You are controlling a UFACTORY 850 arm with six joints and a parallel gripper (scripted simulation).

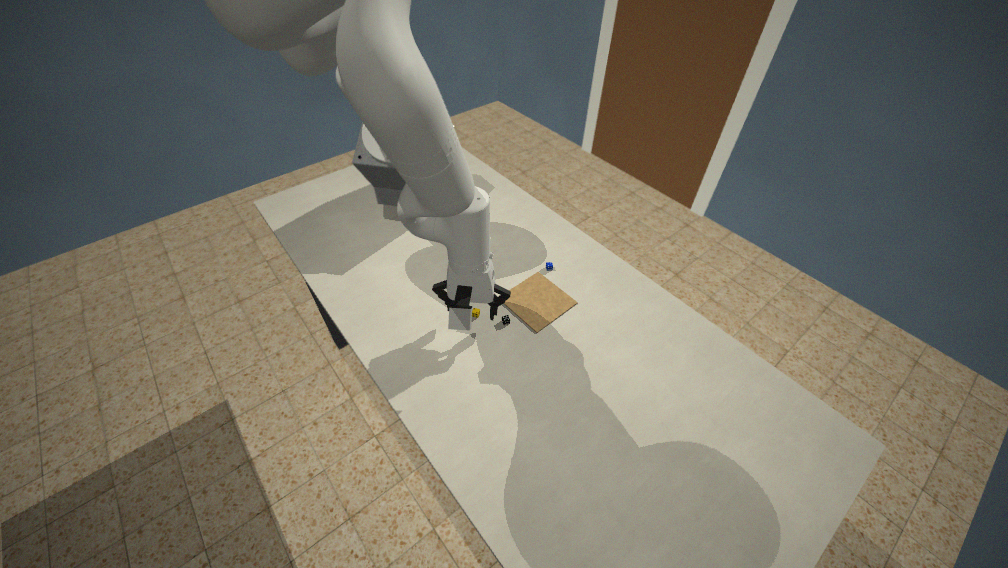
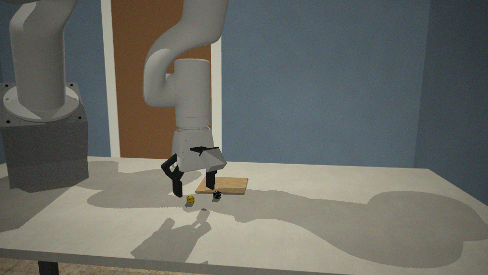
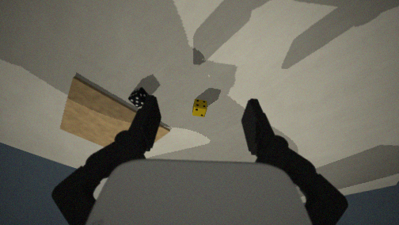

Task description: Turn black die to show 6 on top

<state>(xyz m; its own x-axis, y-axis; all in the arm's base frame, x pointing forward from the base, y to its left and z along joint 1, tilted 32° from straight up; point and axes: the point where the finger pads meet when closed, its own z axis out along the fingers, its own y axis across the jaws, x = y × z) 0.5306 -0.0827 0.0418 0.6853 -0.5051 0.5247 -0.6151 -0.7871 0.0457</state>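
My gripper is now 40 mm above the yellow die, 20 mm to the right of it and 20 mm past it. Also, from my hand: blue die: 270 mm to the left, 40 mm below, 40 mm behind; then black die: 60 mm to the left, 40 mm below, 40 mm ahead; then tan square mat: 170 mm to the left, 40 mm below, 30 mm ahead.
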